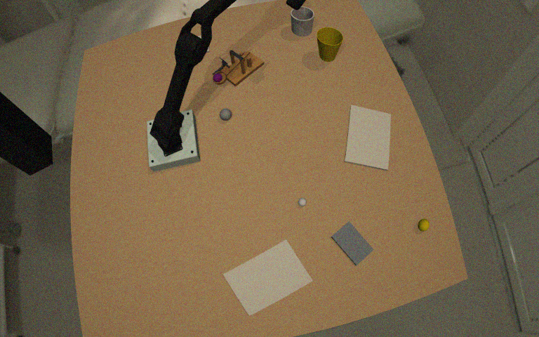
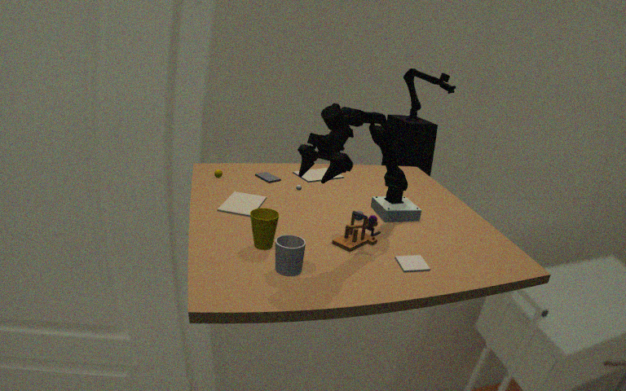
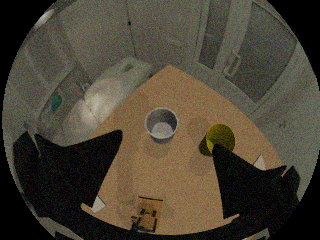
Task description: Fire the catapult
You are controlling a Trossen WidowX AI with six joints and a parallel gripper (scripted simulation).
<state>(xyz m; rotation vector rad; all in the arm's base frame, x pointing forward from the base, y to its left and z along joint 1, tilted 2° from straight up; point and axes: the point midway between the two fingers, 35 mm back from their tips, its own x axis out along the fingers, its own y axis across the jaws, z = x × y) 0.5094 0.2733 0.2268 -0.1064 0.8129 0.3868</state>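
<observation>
The purple ball lies 310 mm behind my gripper tip, 210 mm below it and 100 mm to the right of it. The rest, counted from my gripper tip: yellow cup: 240 mm below, 110 mm to the right, 100 mm ahead; white mug: 240 mm below, 70 mm ahead, 60 mm to the left; wooden catapult: 260 mm behind, 220 mm below, 70 mm to the right.
</observation>
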